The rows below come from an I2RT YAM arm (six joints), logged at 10 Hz.
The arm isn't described. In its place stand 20 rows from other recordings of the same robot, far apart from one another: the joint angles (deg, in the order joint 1, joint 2, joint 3, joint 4, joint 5, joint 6), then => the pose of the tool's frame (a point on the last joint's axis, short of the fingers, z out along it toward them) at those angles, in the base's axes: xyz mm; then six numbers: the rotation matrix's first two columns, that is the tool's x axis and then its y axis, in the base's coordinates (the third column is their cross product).
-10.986, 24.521, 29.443, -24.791, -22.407, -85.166 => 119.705 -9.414 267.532 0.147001 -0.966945 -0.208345 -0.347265 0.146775 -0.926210
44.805, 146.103, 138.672, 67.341, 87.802, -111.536 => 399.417 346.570 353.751 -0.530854 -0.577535 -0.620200 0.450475 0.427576 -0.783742
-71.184, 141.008, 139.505, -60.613, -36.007, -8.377 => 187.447 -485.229 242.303 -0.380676 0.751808 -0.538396 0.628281 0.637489 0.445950
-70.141, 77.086, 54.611, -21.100, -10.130, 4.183 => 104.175 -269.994 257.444 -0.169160 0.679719 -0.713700 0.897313 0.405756 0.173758
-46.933, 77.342, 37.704, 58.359, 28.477, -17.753 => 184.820 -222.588 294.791 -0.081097 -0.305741 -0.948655 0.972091 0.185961 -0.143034
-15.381, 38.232, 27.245, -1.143, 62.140, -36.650 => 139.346 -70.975 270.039 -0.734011 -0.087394 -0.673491 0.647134 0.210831 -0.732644
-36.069, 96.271, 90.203, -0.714, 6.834, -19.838 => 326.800 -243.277 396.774 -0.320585 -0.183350 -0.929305 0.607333 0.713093 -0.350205
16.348, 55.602, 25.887, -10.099, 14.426, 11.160 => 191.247 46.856 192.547 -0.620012 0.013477 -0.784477 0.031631 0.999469 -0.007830
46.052, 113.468, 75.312, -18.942, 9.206, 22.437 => 291.515 294.216 159.847 -0.786808 -0.273380 -0.553350 -0.378757 0.921752 0.083168
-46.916, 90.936, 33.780, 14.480, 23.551, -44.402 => 184.966 -218.594 131.889 -0.939656 0.065693 -0.335754 0.297726 0.640480 -0.707915
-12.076, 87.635, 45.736, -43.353, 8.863, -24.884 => 234.100 -55.693 149.521 -0.976271 -0.216300 -0.010480 -0.211226 0.961804 -0.174118
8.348, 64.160, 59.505, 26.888, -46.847, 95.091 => 238.662 61.271 428.236 -0.797628 0.571502 -0.192806 -0.304787 -0.106067 0.946496
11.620, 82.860, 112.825, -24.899, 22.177, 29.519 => 273.065 42.433 559.249 0.164826 0.499703 -0.850370 0.115558 0.846441 0.519792
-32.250, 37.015, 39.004, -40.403, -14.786, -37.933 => 120.648 -65.380 273.537 -0.627673 -0.306774 -0.715483 -0.049483 0.932944 -0.356604
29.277, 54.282, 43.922, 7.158, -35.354, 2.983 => 182.301 125.822 337.051 -0.095636 -0.004959 -0.995404 -0.899021 0.429728 0.084235
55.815, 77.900, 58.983, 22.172, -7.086, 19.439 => 178.990 271.342 355.175 -0.266147 0.195949 -0.943806 -0.849987 0.414086 0.325661
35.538, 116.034, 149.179, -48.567, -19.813, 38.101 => 328.098 249.188 506.322 -0.671772 0.233566 -0.702971 -0.506024 0.548362 0.665762
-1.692, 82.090, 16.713, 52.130, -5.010, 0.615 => 246.826 -4.181 152.183 -0.229633 0.017480 -0.973120 -0.053093 0.998125 0.030458
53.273, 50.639, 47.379, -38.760, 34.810, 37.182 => 122.299 129.932 294.487 -0.563357 0.074704 -0.822829 -0.080319 0.986235 0.144530
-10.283, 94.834, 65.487, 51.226, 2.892, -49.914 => 380.339 -70.828 349.613 0.064462 -0.788273 -0.611940 0.424993 0.576511 -0.697865
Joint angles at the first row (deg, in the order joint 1, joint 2, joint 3, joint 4, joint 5, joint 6):
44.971 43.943 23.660 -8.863 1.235 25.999
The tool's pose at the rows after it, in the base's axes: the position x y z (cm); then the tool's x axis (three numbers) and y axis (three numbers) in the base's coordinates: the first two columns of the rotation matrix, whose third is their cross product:
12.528 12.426 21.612 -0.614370 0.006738 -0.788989 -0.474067 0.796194 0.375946
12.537 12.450 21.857 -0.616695 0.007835 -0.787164 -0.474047 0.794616 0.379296
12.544 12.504 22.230 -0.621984 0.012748 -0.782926 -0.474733 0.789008 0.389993
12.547 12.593 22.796 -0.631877 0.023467 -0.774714 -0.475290 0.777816 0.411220
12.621 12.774 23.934 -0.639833 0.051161 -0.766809 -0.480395 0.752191 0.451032
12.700 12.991 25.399 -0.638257 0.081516 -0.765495 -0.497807 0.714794 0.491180
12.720 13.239 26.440 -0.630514 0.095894 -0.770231 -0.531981 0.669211 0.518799
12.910 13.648 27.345 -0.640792 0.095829 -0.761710 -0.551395 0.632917 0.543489
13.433 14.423 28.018 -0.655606 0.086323 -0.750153 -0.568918 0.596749 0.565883
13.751 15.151 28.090 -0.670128 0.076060 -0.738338 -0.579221 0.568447 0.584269
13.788 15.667 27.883 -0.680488 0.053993 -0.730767 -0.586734 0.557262 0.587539
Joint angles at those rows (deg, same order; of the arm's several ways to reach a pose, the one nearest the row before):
44.971 43.945 23.966 -9.101 1.016 26.043
44.970 43.943 24.533 -9.693 0.841 26.195
44.972 43.943 25.343 -10.393 0.318 26.655
44.971 43.945 26.524 -11.288 -0.666 27.595
44.862 43.966 28.534 -11.770 -2.436 29.212
44.753 43.944 30.850 -11.550 -4.579 30.589
44.752 43.987 32.140 -10.109 -7.202 31.070
44.751 45.190 34.087 -9.869 -9.760 31.790
44.796 47.899 36.162 -8.776 -12.491 32.403
45.320 50.043 36.906 -7.201 -14.240 33.146
46.130 51.353 37.168 -6.896 -14.939 33.124

